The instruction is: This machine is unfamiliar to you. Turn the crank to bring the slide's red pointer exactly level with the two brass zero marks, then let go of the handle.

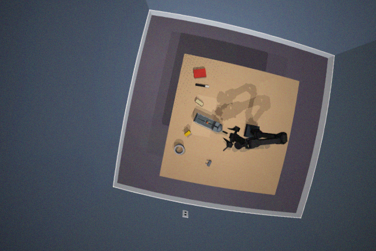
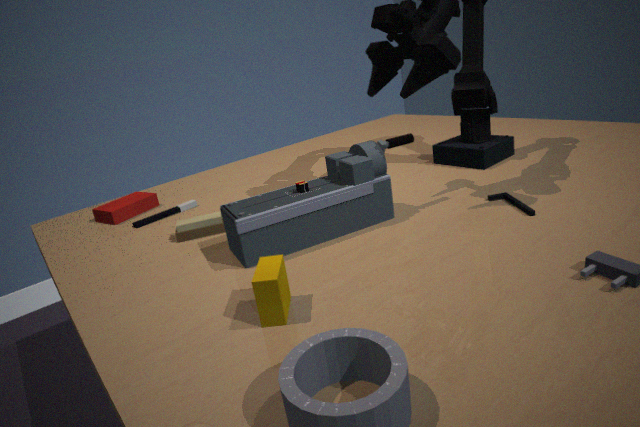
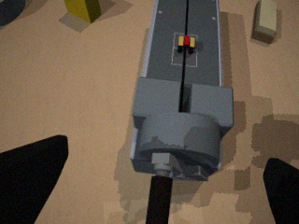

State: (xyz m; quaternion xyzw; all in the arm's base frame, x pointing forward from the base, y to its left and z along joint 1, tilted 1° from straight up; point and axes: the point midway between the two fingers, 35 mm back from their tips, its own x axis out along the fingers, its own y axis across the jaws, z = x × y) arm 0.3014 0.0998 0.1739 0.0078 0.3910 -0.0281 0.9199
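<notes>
My gripper tip is now 20 mm past the black crank handle and 80 mm above it. Also, from my gripper tip: black hex key (130 mm behind, 130 mm to the left, 190 mm below); then red pointer (160 mm ahead, 30 mm to the right, 110 mm below); then yellow block (300 mm ahead, 140 mm to the left, 170 mm below).
</notes>
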